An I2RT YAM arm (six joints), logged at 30 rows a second.
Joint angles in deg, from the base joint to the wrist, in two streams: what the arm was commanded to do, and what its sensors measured. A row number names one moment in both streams.
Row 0, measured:
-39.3 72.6 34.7 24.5 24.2 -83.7
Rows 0 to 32, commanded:
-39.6 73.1 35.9 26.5 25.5 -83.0
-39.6 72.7 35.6 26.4 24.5 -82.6
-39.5 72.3 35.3 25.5 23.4 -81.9
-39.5 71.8 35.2 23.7 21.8 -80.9
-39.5 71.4 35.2 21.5 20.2 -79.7
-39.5 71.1 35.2 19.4 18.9 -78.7
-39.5 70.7 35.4 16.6 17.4 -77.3
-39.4 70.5 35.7 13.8 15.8 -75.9
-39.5 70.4 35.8 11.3 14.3 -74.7
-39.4 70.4 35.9 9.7 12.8 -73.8
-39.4 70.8 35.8 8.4 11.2 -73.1
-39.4 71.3 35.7 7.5 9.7 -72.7
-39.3 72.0 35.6 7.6 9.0 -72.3
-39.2 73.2 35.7 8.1 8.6 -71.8
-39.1 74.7 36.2 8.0 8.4 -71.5
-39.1 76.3 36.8 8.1 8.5 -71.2
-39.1 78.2 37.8 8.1 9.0 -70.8
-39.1 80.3 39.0 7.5 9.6 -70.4
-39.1 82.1 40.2 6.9 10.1 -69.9
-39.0 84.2 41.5 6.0 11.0 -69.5
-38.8 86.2 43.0 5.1 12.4 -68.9
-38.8 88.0 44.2 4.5 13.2 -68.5
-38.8 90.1 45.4 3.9 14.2 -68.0
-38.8 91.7 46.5 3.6 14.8 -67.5
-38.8 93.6 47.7 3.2 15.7 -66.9
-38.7 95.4 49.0 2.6 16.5 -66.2
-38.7 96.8 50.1 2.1 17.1 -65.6
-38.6 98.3 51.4 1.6 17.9 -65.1
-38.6 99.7 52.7 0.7 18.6 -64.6
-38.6 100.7 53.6 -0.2 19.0 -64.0
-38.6 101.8 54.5 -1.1 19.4 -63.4
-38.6 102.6 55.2 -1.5 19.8 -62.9
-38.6 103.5 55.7 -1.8 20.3 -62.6
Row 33, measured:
-38.9 101.4 53.2 1.5 18.0 -65.8
